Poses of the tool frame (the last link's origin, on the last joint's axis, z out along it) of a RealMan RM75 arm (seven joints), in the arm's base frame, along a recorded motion.
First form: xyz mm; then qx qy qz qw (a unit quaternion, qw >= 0).
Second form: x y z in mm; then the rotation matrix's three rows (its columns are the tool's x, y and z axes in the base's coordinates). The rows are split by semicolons. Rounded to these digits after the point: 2 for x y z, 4 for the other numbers.
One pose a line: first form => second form
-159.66, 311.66, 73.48, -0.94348, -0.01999, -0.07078, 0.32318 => -159.66, 311.66, 73.48; 0.9892, 0.0835, 0.1206; -0.0080, -0.7903, 0.6127; 0.1465, -0.6070, -0.7811
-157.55, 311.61, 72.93, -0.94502, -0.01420, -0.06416, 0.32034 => -157.55, 311.61, 72.93; 0.9914, 0.0679, 0.1122; -0.0143, -0.7944, 0.6073; 0.1304, -0.6036, -0.7865
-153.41, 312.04, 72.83, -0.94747, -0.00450, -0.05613, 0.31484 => -153.41, 312.04, 72.83; 0.9937, 0.0439, 0.1035; -0.0268, -0.8017, 0.5971; 0.1092, -0.5961, -0.7954
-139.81, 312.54, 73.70, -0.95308, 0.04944, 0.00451, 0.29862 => -139.81, 312.54, 73.70; 0.9951, -0.0969, 0.0209; -0.0915, -0.8168, 0.5697; -0.0381, -0.5688, -0.8216
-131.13, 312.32, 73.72, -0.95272, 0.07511, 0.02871, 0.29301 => -131.13, 312.32, 73.72; 0.9871, -0.1599, -0.0107; -0.1263, -0.8170, 0.5626; -0.0987, -0.5540, -0.8266
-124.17, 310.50, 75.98, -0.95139, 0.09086, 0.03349, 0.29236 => -124.17, 310.50, 75.98; 0.9812, -0.1925, -0.0106; -0.1533, -0.8125, 0.5624; -0.1169, -0.5502, -0.8268
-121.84, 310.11, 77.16, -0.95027, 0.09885, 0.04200, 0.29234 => -121.84, 310.11, 77.16; 0.9769, -0.2124, -0.0220; -0.1633, -0.8095, 0.5639; -0.1376, -0.5473, -0.8255
